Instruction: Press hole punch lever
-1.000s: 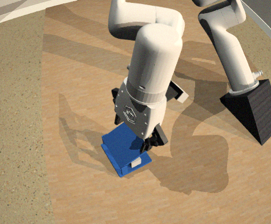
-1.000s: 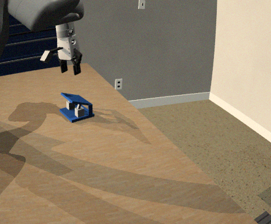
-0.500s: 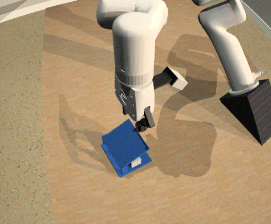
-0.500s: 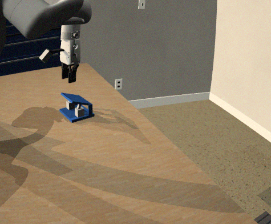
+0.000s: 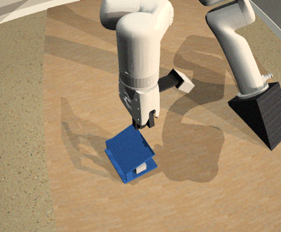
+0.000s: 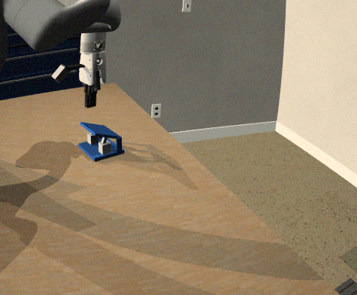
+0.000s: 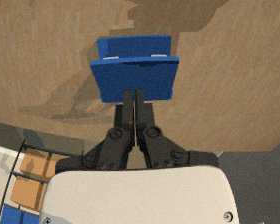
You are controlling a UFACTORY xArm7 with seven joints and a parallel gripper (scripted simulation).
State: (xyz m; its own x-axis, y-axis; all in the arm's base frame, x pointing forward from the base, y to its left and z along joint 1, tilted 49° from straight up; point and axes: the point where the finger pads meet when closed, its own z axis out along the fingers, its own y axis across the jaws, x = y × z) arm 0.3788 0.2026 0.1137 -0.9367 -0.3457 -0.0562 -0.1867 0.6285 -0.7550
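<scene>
My gripper is now 13 cm above the blue hole punch, 4 cm short of it and 1 cm to the right of it.
</scene>
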